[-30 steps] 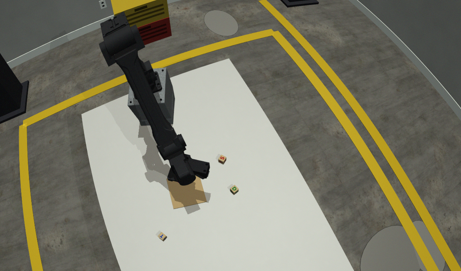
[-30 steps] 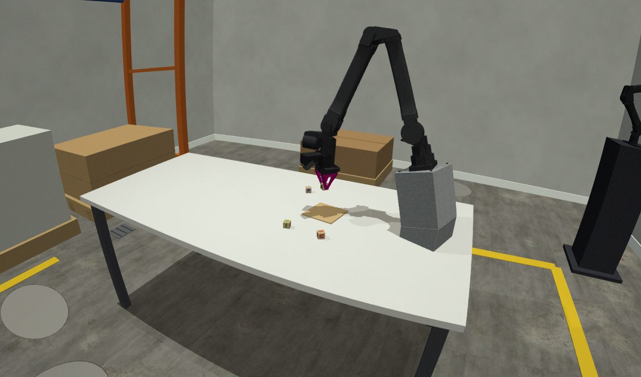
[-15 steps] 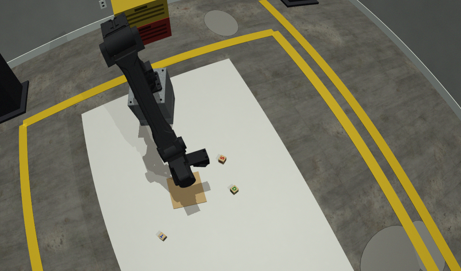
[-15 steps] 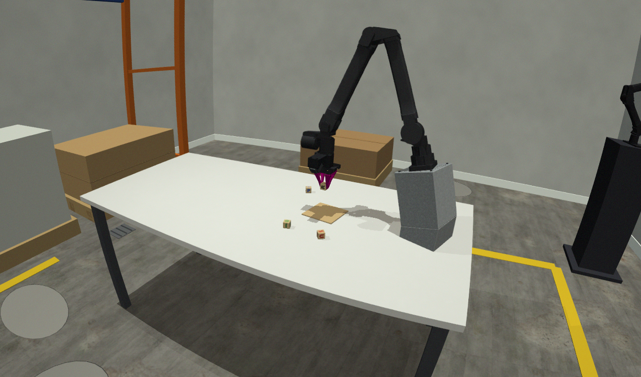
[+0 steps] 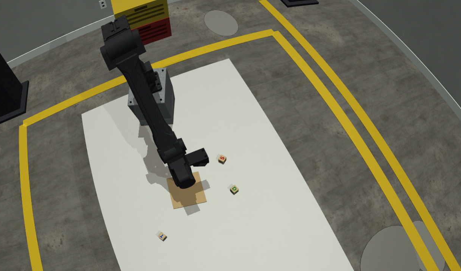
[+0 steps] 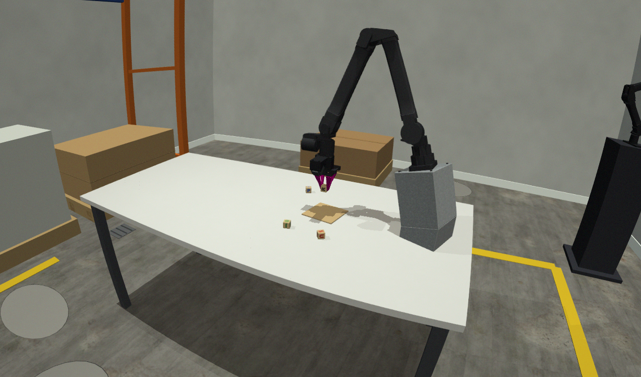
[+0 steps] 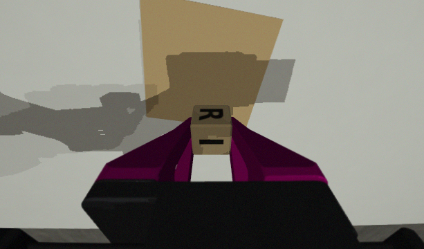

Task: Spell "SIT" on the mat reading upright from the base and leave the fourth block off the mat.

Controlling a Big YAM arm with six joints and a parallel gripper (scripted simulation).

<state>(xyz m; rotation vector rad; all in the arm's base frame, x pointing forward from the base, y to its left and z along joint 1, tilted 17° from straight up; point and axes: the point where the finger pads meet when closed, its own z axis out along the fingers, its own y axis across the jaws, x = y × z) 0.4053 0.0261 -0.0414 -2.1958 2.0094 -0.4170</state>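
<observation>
Now: hand 11 cm above the tan mat and 1 cm past it. Round my hand: S block: 19 cm to the left, 10 cm below, 8 cm behind; then I block: right at my hand; then D block: 18 cm to the left, 10 cm below, 6 cm ahead.
</observation>
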